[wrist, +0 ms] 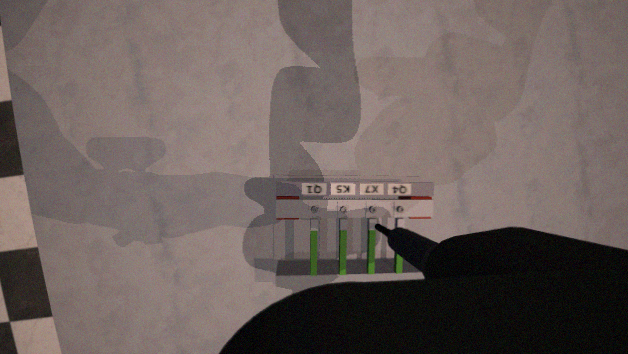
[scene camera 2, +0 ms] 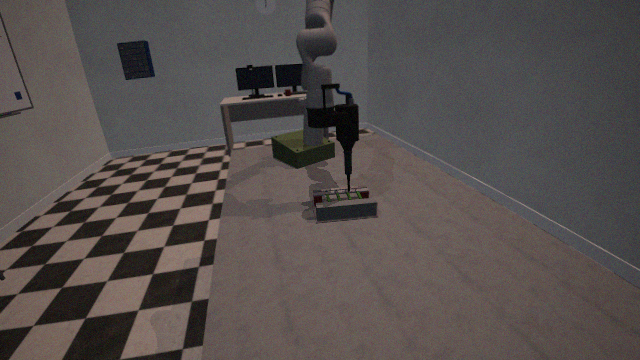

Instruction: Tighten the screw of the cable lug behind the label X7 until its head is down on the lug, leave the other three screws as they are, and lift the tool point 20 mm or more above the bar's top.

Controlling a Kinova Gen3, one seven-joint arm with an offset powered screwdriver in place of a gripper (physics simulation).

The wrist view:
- grey housing: 292,276
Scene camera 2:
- grey housing: 355,208
